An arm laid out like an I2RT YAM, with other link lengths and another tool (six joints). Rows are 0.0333 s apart.
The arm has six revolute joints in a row. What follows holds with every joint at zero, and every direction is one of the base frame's. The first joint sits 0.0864 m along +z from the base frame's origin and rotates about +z. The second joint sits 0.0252 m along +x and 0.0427 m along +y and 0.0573 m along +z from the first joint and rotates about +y. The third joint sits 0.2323 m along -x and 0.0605 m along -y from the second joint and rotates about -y. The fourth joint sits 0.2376 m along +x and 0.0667 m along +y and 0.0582 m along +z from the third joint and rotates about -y. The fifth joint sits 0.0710 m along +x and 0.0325 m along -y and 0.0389 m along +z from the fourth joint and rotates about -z. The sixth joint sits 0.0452 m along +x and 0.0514 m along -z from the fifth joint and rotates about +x. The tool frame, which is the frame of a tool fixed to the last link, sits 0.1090 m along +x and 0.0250 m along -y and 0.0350 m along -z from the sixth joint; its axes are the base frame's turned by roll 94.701, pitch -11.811 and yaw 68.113 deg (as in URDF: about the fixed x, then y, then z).
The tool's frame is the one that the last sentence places.
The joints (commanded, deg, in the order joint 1, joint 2, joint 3, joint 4, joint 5, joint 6), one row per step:
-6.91, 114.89, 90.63, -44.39, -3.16, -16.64
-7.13, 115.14, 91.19, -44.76, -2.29, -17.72
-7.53, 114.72, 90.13, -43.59, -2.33, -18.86
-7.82, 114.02, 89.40, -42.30, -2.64, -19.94
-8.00, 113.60, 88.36, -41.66, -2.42, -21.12
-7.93, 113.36, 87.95, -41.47, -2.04, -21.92
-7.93, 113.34, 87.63, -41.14, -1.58, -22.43
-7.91, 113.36, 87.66, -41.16, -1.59, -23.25
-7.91, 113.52, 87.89, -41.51, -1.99, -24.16
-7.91, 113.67, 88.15, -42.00, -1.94, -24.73
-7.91, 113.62, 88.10, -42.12, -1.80, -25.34
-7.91, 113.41, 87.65, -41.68, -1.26, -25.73
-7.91, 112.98, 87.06, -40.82, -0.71, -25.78
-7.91, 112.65, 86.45, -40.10, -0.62, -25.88
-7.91, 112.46, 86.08, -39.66, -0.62, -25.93
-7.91, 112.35, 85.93, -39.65, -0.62, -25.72
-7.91, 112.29, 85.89, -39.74, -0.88, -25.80
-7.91, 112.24, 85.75, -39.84, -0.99, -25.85
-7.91, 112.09, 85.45, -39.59, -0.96, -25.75
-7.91, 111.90, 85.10, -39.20, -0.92, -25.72
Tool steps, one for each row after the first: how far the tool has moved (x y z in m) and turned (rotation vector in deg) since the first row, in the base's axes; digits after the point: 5 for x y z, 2 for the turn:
0.00079, -0.00456, 0.00142, -1.19, 0.16, 0.47
0.00098, -0.00788, 0.00011, -1.65, -0.37, 1.14
0.00365, -0.00997, 0.00239, -1.96, -1.66, 1.94
0.00194, -0.01215, 0.00087, -2.61, -1.64, 2.77
0.00127, -0.01292, 0.00094, -3.27, -1.60, 3.44
0.00105, -0.01435, 0.00010, -3.88, -1.55, 3.74
0.00157, -0.01458, 0.00029, -4.18, -1.53, 4.52
0.00187, -0.01388, 0.00006, -4.11, -1.33, 5.52
0.00134, -0.01416, 0.00007, -4.30, -0.94, 6.04
0.00095, -0.01471, 0.00025, -4.64, -0.79, 6.56
0.00063, -0.01629, 0.00017, -5.31, -0.88, 6.72
0.00127, -0.01790, 0.00121, -5.97, -1.46, 6.53
0.00147, -0.01821, 0.00110, -6.17, -1.87, 6.56
0.00162, -0.01824, 0.00093, -6.24, -2.12, 6.59
0.00094, -0.01807, 0.00085, -6.15, -2.10, 6.40
0.00068, -0.01736, 0.00082, -5.94, -2.08, 6.58
-0.00022, -0.01695, 0.00028, -5.82, -1.91, 6.68
-0.00061, -0.01694, -0.00002, -5.83, -2.01, 6.57
-0.00064, -0.01704, -0.00014, -5.90, -2.22, 6.51

